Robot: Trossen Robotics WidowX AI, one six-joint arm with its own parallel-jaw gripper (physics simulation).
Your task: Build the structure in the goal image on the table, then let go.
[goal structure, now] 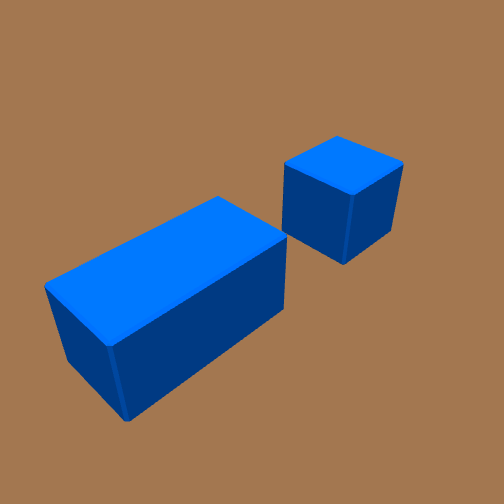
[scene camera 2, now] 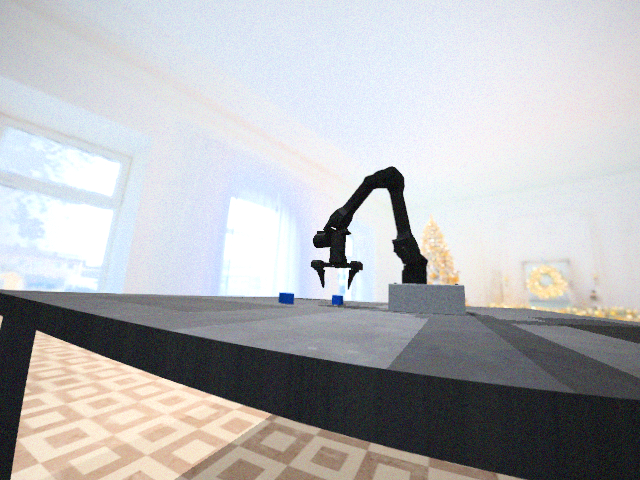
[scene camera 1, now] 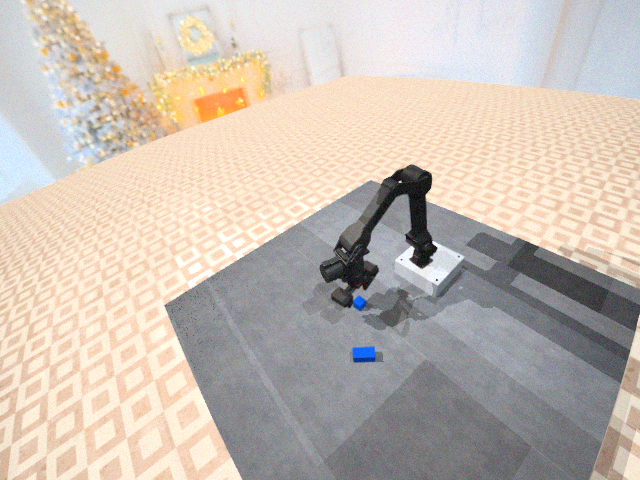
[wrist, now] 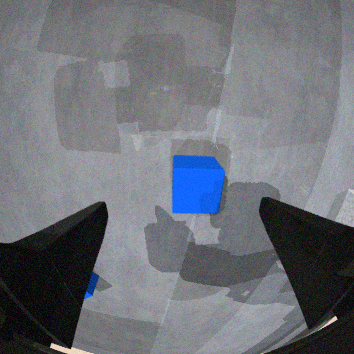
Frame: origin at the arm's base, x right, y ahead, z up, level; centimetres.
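Seen in the pictures: gripper, fingertip midpoint: [scene camera 2: 335,288] [scene camera 1: 357,298] [wrist: 185,207]; arm's base, link origin: [scene camera 2: 415,285] [scene camera 1: 420,260].
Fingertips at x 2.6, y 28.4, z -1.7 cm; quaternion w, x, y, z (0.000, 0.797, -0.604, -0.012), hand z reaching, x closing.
Offsets run from my fingertips to a thing's middle. Level surfaces: height alone.
A small blue cube @(dx +0.1, dy -1.0, dz -3.8 cm) [scene camera 1: 359,303] [scene camera 2: 337,299] [wrist: 196,190] sits on the grey table. In the wrist view it lies between the two fingertips, a little right of centre, with its sides roughly square to the view. A longer blue block @(dx -15.6, dy +9.8, dz -3.8 cm) [scene camera 1: 363,354] [scene camera 2: 286,298] lies flat on the table, apart from the cube. In the wrist view, part of the long block [wrist: 92,286] shows behind the left finger, which hides the rest. My gripper [scene camera 1: 358,296] [scene camera 2: 336,287] [wrist: 185,208] is wide open and empty, pointing down above the cube.
The arm's white base box [scene camera 1: 430,268] [scene camera 2: 426,298] stands on the table @(dz -5.5 cm) [scene camera 1: 279,330] [scene camera 2: 310,333], to the right of the cube in both scene views. Shadows of the arm fall across the table around the cube.
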